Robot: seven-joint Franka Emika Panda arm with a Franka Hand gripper.
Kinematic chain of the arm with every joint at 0, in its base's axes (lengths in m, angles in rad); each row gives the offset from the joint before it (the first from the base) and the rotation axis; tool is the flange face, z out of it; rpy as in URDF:
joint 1: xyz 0 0 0.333 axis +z
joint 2: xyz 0 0 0 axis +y
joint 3: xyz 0 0 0.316 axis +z
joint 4: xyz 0.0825 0 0 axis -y
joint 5: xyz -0.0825 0 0.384 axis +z
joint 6: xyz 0 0 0 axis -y
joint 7: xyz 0.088 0 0 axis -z
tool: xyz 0 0 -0.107 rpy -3.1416 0 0
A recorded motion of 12 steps. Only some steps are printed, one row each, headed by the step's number.
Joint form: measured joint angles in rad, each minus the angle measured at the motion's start. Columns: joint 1, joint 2, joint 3, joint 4, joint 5, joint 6, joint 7.
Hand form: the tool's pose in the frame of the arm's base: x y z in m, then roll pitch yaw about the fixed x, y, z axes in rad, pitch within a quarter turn. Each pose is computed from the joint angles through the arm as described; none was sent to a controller.
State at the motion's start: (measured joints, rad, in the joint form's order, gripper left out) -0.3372 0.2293 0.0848 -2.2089 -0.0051 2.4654 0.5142
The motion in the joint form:
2: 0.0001 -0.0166 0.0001 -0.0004 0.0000 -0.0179 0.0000
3: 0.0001 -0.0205 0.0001 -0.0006 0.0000 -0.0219 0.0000
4: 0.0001 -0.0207 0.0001 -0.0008 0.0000 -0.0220 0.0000
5: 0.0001 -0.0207 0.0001 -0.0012 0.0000 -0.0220 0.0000
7: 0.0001 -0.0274 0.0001 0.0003 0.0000 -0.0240 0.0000
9: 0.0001 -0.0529 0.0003 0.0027 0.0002 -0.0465 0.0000
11: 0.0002 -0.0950 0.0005 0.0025 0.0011 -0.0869 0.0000
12: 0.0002 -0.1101 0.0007 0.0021 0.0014 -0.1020 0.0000
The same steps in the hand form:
2: 0.5357 -0.1383 0.2857 -3.1160 -0.0157 -0.7649
3: 0.5354 -0.1382 0.2874 -3.1165 -0.0156 -0.7648
4: 0.5353 -0.1382 0.2875 -3.1165 -0.0156 -0.7648
5: 0.5352 -0.1381 0.2873 -3.1167 -0.0152 -0.7648
7: 0.5357 -0.1383 0.2914 -3.1142 -0.0209 -0.7648
9: 0.5351 -0.1381 0.3044 -3.1134 -0.0265 -0.7645
11: 0.5318 -0.1371 0.3237 -3.1153 -0.0292 -0.7644
12: 0.5303 -0.1366 0.3304 -3.1165 -0.0293 -0.7643

